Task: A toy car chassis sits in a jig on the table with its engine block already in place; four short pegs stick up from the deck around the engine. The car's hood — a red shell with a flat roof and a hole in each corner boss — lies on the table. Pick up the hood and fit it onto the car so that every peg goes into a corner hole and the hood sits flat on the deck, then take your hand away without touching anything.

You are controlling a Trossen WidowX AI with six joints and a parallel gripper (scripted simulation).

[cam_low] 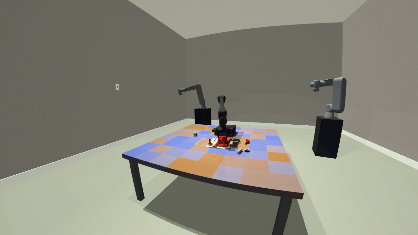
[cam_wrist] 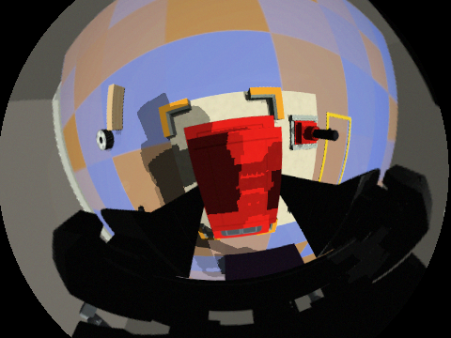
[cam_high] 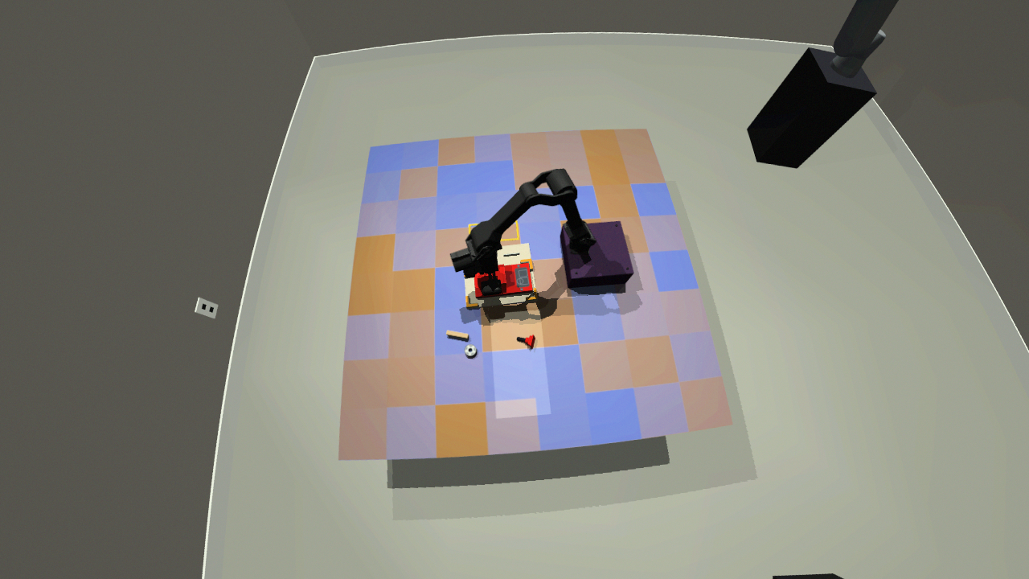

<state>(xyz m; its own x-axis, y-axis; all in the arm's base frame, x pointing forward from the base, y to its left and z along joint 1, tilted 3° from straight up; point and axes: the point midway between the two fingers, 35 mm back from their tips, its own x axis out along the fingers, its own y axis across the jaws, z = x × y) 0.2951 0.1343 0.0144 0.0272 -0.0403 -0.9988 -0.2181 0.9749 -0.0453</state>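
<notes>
Right now my gripper tip is 3 cm above the grey engine block and 1 cm to the right of it. The rest, counted from my gripper tip: red hood (1 cm above); wooden block (20 cm to the left, 9 cm ahead, 4 cm below); cream jig (4 cm below, 2 cm to the right, 1 cm behind).
</notes>
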